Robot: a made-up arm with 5 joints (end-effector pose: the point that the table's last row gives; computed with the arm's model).
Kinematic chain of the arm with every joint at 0, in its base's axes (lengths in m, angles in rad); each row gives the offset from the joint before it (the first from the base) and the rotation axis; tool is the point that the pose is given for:
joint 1: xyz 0 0 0.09 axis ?
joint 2: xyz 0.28 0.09 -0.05 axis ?
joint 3: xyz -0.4 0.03 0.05 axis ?
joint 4: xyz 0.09 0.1 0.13 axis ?
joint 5: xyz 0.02 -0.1 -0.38 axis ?
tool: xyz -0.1 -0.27 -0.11
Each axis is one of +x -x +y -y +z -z.
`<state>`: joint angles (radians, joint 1 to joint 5).
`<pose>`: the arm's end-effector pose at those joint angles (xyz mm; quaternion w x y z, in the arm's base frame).
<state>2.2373 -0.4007 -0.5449 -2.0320 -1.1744</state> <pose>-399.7 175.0 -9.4 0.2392 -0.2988 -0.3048 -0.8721</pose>
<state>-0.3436 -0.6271 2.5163 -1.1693 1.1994</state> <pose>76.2 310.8 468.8 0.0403 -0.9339 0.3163 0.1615</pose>
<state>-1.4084 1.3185 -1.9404 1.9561 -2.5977</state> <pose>138.1 705.7 46.7 0.1138 0.8402 -0.2352 -0.4752</pose>
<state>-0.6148 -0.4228 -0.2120 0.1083 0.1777</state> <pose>206.7 -355.5 -146.6 0.8953 -0.1334 -0.4047 0.1299</pose>
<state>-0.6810 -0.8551 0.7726 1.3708 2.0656</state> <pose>1.2 -305.6 -293.3 0.5071 -0.0226 -0.8120 -0.2881</pose>
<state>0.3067 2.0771 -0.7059 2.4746 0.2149</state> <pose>415.6 472.1 -632.7 0.6044 0.5117 0.0961 0.6031</pose>
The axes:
joint 1: +y
joint 2: -z
joint 3: +x
joint 4: -z
joint 5: -y

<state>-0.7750 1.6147 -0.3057 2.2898 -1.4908</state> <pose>681.7 596.9 369.5 0.3270 -0.7698 0.1761 0.5191</pose>
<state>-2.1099 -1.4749 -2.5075 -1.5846 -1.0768</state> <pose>-346.1 143.6 310.5 0.0369 -0.2900 0.0390 -0.9555</pose>
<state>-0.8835 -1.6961 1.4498 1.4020 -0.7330</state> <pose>-65.1 -639.9 216.9 0.7882 -0.0693 0.6054 0.0862</pose>
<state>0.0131 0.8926 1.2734 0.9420 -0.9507</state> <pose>42.8 778.5 7.5 0.4264 0.8187 0.2396 -0.3010</pose>
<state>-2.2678 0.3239 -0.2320 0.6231 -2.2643</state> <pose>220.5 79.0 -89.3 0.8840 0.4211 -0.0188 0.2023</pose>
